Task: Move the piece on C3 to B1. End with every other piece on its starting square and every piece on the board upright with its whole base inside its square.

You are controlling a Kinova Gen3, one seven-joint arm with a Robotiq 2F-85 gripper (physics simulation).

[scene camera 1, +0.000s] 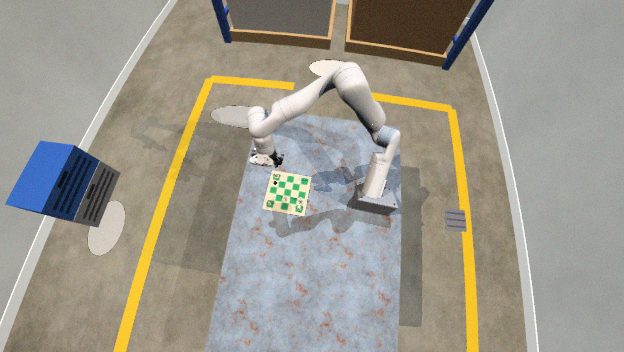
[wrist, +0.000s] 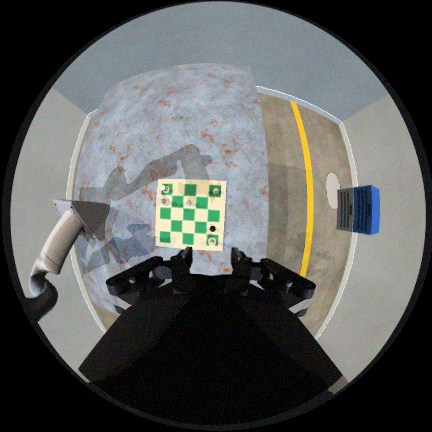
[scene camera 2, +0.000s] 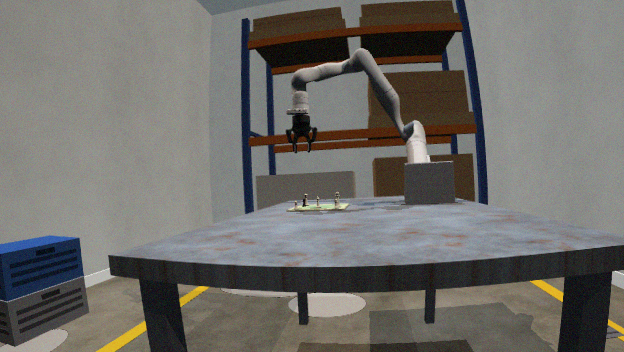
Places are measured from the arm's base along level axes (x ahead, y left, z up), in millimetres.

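Where they show: gripper, between the fingertips: (wrist: 211,253) (scene camera 2: 302,152); arm's base, origin of its link: (scene camera 1: 370,193) (wrist: 74,219) (scene camera 2: 420,176).
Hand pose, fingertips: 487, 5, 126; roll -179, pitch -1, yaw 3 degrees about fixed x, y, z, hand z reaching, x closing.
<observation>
Things, the pixels of their top centre, and the offset from my fingertips, as dx, dy, dz. Level surfaces: height alone.
- black piece, centre of its top: (wrist: 212,230) (scene camera 1: 274,180) +2, -1, -195
- green-and-cream board, centre of its top: (wrist: 188,214) (scene camera 2: 320,206) (scene camera 1: 287,192) -74, +38, -227
- A1, centre of its top: (wrist: 211,245) +3, -39, -174
- D3, centre of its top: (wrist: 186,201) -74, +73, -183
- D5, centre of its top: (wrist: 156,199) -153, +74, -164
- E1, centre of its top: (wrist: 215,189) +4, +116, -195
- E5, centre of its top: (wrist: 162,187) -152, +112, -194
- blue-grey table, height of its surface: dz -233
The black piece (scene camera 1: 275,183) (scene camera 2: 305,201) (wrist: 212,228) stands upright on B1 of the green-and-cream board (scene camera 1: 293,208) (wrist: 177,215); its base looks inside the square. C3, the green middle square in the wrist view, holds no piece. Pale pieces stand on A1 (wrist: 212,241), D3 (wrist: 190,202), D5 (wrist: 165,201), E1 (wrist: 216,191) and E5 (wrist: 166,189); they look upright. My gripper (scene camera 1: 280,159) (scene camera 2: 302,150) (wrist: 211,253) is partly open with nothing between its fingers. It hangs high above the table, near the board's A edge, well clear of the pieces.
The board lies on the blue-grey table (scene camera 1: 310,265) (scene camera 2: 350,240) (wrist: 165,120). The arm's grey base block (scene camera 1: 376,204) (scene camera 2: 429,183) stands right of the board in the scene views. Stacked crates (scene camera 1: 62,182) (scene camera 2: 42,280) (wrist: 359,210) stand on the floor, away from the table.
</observation>
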